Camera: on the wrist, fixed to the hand. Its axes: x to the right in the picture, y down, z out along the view.
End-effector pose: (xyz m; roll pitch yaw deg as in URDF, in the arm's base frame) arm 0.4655 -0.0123 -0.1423 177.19 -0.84 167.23
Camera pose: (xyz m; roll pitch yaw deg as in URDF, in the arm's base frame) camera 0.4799 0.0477 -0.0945 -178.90 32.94 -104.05
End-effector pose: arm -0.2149 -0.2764 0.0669 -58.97 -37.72 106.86
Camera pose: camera -0.2236 -0.2293 0.0052 91.33 -52.88 -71.67
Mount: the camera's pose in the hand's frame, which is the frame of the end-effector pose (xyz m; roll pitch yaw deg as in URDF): -0.0001 0.0640 -0.0447 2.14 -30.14 -89.29
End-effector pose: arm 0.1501 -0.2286 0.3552 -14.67 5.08 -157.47
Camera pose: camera 0.1744 -0.2733 0.2960 -5.25 -44.51 118.41
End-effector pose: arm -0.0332 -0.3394 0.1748 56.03 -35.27 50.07
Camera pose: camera -0.0995 -0.3052 0.1977 40.85 20.50 -23.76
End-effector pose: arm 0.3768 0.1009 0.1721 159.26 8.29 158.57
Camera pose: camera 0.3843 0.1452 0.2359 -165.22 50.29 -102.31
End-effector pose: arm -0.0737 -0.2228 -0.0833 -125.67 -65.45 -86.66
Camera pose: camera -0.1458 -0.2506 -0.0942 115.16 -10.37 25.32
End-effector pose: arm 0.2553 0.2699 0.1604 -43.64 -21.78 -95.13
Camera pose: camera 0.2682 0.2403 0.0893 56.84 -63.58 123.75
